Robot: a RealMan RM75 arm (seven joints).
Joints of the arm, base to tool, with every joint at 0 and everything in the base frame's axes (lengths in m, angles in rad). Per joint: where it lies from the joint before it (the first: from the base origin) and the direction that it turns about. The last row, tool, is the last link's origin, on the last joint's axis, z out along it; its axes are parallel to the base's.
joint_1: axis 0 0 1 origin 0.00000 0.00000 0.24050
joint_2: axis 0 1 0 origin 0.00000 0.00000 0.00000
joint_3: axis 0 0 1 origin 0.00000 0.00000 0.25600
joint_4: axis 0 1 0 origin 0.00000 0.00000 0.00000
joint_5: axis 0 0 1 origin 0.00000 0.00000 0.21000
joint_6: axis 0 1 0 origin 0.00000 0.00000 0.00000
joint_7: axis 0 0 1 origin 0.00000 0.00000 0.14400
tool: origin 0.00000 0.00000 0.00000
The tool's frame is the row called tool.
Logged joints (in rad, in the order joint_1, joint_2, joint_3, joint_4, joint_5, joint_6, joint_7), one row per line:
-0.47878, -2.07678, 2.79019, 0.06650, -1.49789, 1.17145, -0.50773
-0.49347, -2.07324, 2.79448, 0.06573, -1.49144, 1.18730, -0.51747
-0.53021, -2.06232, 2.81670, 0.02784, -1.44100, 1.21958, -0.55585
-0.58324, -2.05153, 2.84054, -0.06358, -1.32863, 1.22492, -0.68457
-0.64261, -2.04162, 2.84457, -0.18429, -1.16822, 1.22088, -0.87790
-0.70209, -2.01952, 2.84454, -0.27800, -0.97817, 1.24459, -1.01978
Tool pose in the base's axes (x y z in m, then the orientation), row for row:
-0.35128, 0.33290, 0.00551, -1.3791, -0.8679, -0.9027
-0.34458, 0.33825, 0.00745, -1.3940, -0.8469, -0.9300
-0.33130, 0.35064, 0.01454, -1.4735, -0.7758, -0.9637
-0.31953, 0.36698, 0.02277, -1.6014, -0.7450, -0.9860
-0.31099, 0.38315, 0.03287, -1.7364, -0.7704, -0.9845
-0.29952, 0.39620, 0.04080, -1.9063, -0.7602, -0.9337
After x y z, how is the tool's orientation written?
As a rotation vector, in radians.
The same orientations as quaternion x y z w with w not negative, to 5 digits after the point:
-0.59409, -0.37387, -0.38886, 0.59671
-0.59904, -0.36393, -0.39964, 0.59076
-0.62826, -0.33078, -0.41089, 0.57188
-0.67100, -0.31216, -0.41315, 0.53068
-0.71182, -0.31582, -0.40359, 0.48030
-0.76370, -0.30455, -0.37406, 0.42905

